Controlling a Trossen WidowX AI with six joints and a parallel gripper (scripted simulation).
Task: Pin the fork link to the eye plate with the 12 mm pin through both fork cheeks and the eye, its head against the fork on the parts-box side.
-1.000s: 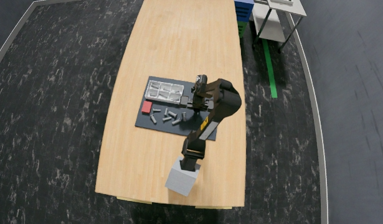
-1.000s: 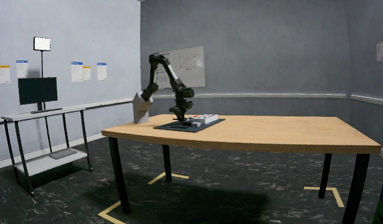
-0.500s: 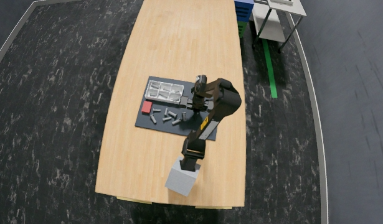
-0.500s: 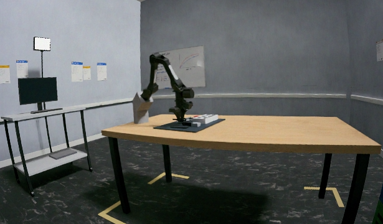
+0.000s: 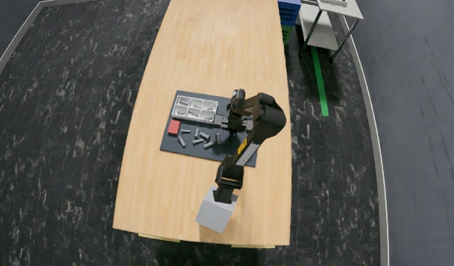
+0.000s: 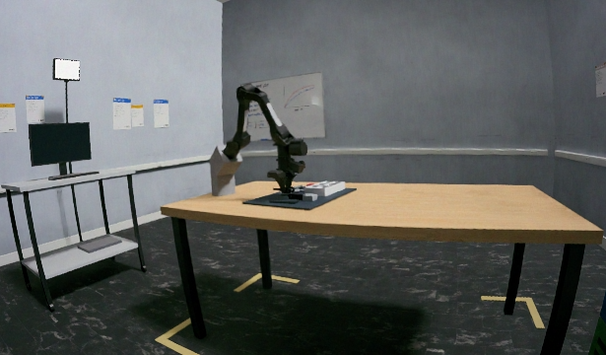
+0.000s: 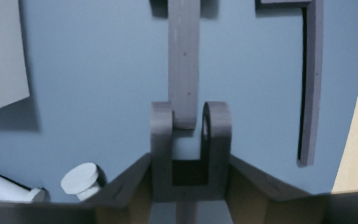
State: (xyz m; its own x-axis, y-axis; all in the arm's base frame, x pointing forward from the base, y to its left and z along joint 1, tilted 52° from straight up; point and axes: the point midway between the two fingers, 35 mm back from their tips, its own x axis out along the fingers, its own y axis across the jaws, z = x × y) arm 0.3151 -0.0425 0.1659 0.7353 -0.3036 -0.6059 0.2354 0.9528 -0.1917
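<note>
Right now the eye plate is 40 mm ahead of my hand, 10 mm to the right of it and 50 mm below it. From my hand the other things lie so: long dark bar 30 mm ahead, 90 mm to the right, 60 mm below; pin 20 mm behind, 70 mm to the left, 60 mm below; dark mat 60 mm ahead, 90 mm to the left, 70 mm below.
</note>
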